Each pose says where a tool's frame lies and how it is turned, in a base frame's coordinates. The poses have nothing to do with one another.
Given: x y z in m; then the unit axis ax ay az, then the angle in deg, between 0 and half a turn.
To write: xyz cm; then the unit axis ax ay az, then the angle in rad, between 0 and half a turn. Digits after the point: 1 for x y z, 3 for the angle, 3 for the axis.
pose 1, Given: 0.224, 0.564, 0.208, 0.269, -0.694, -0.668, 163.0
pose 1, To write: 22.4, 56.4, 20.8, 0.269, -0.694, -0.668, 2.845
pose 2, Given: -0.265, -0.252, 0.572, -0.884, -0.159, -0.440, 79.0
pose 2, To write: -26.5, -25.2, 57.2, -0.884, -0.159, -0.440, 1.379
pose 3, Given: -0.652, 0.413, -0.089, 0.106, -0.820, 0.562, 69.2
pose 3, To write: -65.2, 41.3, -8.9, 0.106, -0.820, 0.562, 1.208
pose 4, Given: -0.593, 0.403, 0.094, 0.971, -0.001, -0.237, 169.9
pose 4, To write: -59.3, 40.3, 9.4, 0.971, -0.001, -0.237, 2.965
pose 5, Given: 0.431, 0.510, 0.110, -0.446, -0.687, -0.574, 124.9
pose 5, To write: 43.1, 51.0, 11.0, -0.446, -0.687, -0.574, 2.180
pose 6, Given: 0.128, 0.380, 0.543, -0.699, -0.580, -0.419, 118.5
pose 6, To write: 12.8, 38.0, 54.3, -0.699, -0.580, -0.419, 2.068
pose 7, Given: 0.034, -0.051, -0.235, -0.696, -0.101, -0.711, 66.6
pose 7, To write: 3.4, -5.1, -23.5, -0.696, -0.101, -0.711, 1.162
